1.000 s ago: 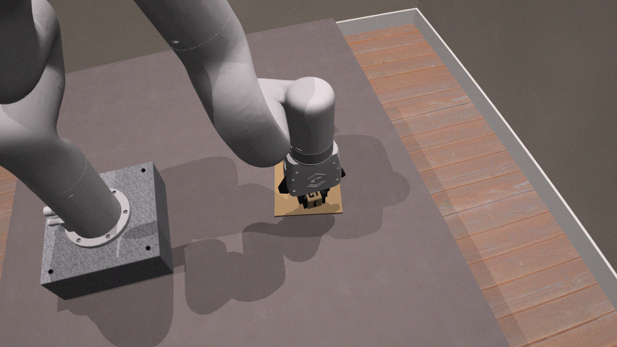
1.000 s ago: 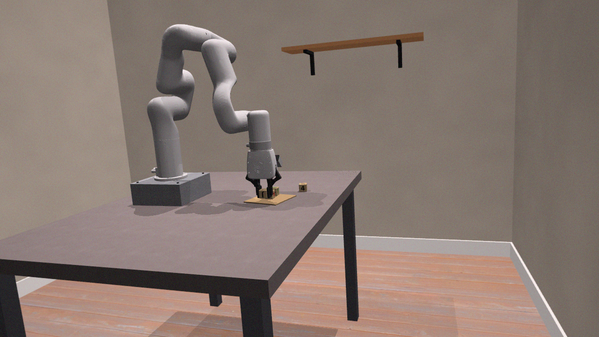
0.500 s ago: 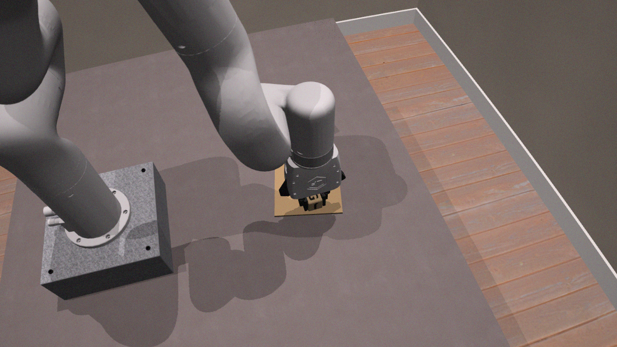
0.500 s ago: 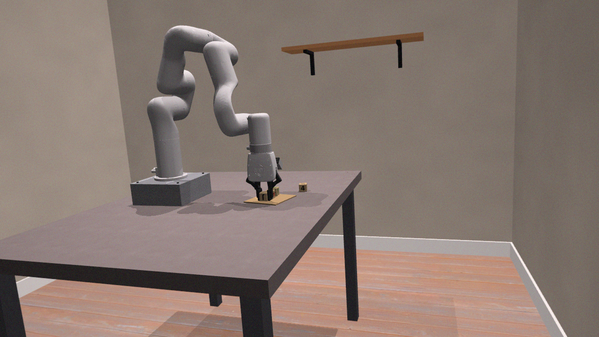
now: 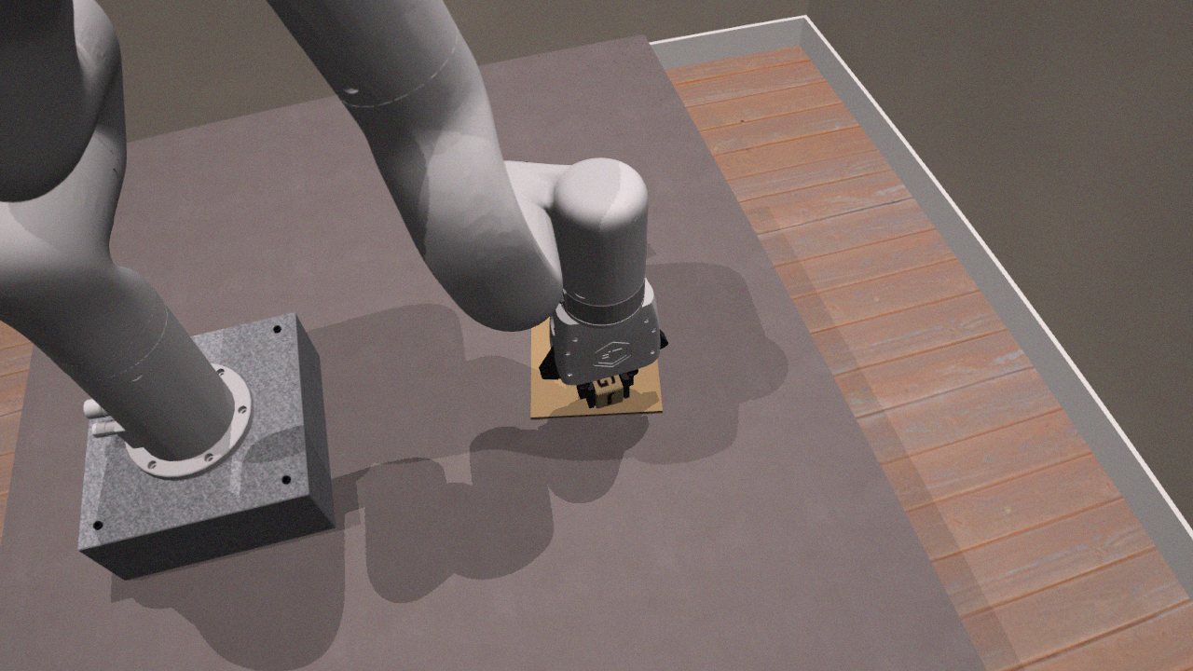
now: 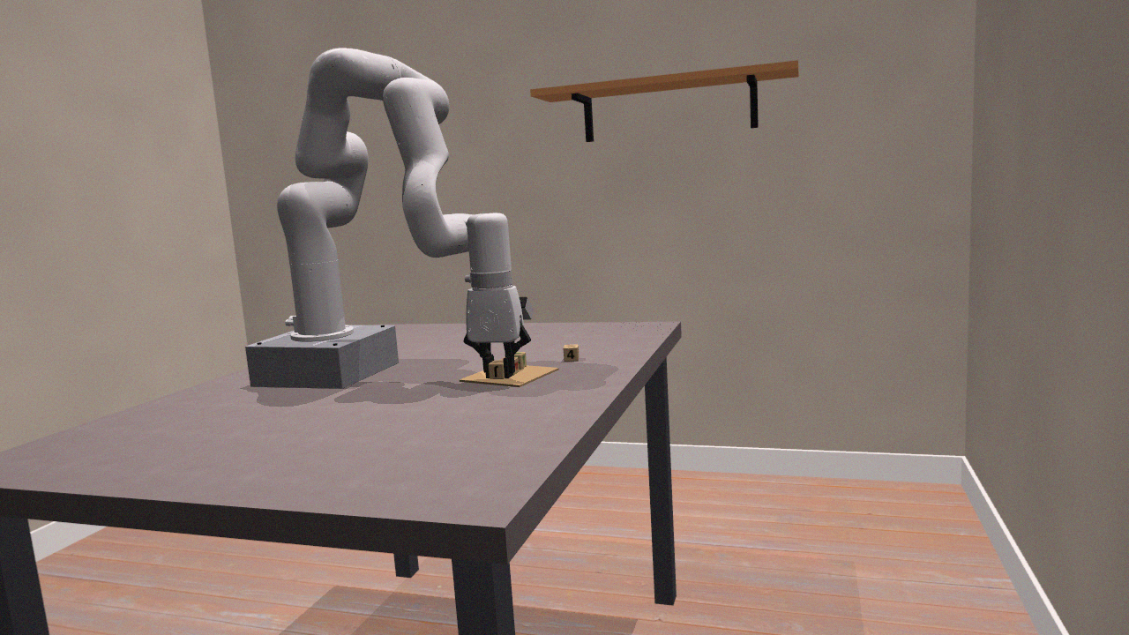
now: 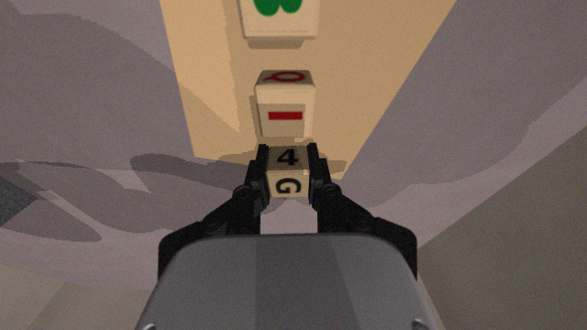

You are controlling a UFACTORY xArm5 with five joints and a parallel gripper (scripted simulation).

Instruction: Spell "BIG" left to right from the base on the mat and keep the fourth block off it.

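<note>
Right now the G block is 10 mm below my hand. Also, from my hand: tan mat (50 mm to the left, 30 mm below, 10 mm behind); then B block (100 mm to the left, 10 mm below, 10 mm behind).
</note>
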